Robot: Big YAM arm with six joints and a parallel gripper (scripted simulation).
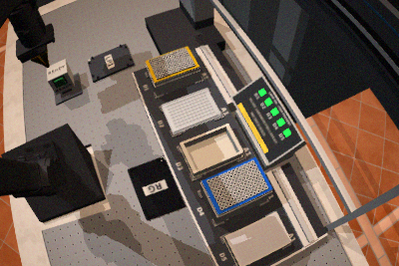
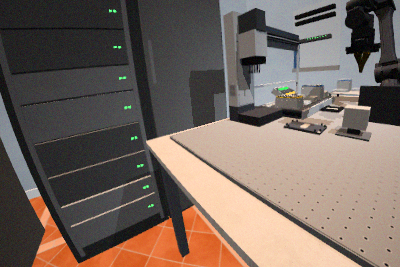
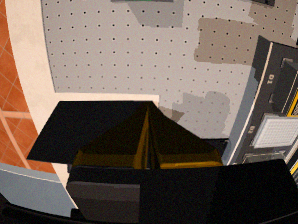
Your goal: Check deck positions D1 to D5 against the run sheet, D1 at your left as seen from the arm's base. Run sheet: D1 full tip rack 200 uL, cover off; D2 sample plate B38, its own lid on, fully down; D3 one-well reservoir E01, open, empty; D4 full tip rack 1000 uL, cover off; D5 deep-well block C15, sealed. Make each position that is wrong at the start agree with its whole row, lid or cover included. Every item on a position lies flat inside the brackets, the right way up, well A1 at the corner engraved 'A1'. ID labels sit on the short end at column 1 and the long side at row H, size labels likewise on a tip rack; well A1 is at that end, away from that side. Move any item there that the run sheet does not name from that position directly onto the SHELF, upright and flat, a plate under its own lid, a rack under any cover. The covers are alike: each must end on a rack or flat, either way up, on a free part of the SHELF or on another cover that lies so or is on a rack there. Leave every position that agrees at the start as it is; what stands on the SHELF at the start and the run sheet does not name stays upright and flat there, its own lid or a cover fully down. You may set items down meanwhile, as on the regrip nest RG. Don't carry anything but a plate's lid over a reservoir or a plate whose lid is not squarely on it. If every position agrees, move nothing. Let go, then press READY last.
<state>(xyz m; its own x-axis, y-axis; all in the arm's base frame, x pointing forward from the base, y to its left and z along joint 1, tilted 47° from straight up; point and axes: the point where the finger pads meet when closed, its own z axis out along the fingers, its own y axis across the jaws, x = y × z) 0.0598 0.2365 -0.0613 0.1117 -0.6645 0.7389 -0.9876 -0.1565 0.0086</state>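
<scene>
Right now the ready button box is 16 cm below my hand, 7 cm to the left of it and 2 cm behind it. The rest, counted from my hand: grey plate holder: 23 cm below, 14 cm to the left, 14 cm ahead; then yellow-framed tip rack: 32 cm ahead, 14 cm below, 2 cm to the right; then black regrip nest: 30 cm to the right, 23 cm below, 18 cm ahead.
</scene>
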